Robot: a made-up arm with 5 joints.
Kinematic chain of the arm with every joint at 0, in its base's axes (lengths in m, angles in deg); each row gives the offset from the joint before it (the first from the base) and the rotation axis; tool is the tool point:
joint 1: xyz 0 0 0.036 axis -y
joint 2: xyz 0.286 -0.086 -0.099 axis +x
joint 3: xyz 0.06 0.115 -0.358 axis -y
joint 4: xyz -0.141 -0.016 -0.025 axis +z
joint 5: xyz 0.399 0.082 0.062 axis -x
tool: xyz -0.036 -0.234 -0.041
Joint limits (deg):
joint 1: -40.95..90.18
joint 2: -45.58..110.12
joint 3: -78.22..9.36
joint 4: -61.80..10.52
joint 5: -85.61..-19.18
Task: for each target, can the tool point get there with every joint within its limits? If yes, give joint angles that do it. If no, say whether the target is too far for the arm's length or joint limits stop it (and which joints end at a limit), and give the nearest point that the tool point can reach.
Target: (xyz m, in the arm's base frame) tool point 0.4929 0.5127 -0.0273
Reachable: yes | joints 0.54 98.14 -12.91 -35.68 -77.72
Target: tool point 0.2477 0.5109 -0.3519
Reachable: yes | joints -7.57 58.96 -60.25 -0.33 -58.37
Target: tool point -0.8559 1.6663 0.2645
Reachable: no: too far | nearest point -0.2327 0.5214 0.3596 | short by 1.307 m
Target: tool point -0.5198 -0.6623 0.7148
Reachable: no: joint limits stop it (at a limit: joint 1, joint 2, joint 3, joint 4, joint 5) | nearest point 0.1050 -0.4933 0.2890 | short by 0.775 m
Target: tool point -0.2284 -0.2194 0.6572
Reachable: no: joint limits stop it (at a limit: joint 1, joint 2, joint 3, joint 4, joint 5) | nearest point -0.0786 0.2721 0.6302 | short by 0.515 m
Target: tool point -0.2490 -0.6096 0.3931
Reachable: no: joint limits stop it (at a limit: joint 1, joint 2, joint 3, joint 4, joint 5) | nearest point 0.1050 -0.4933 0.2890 | short by 0.387 m
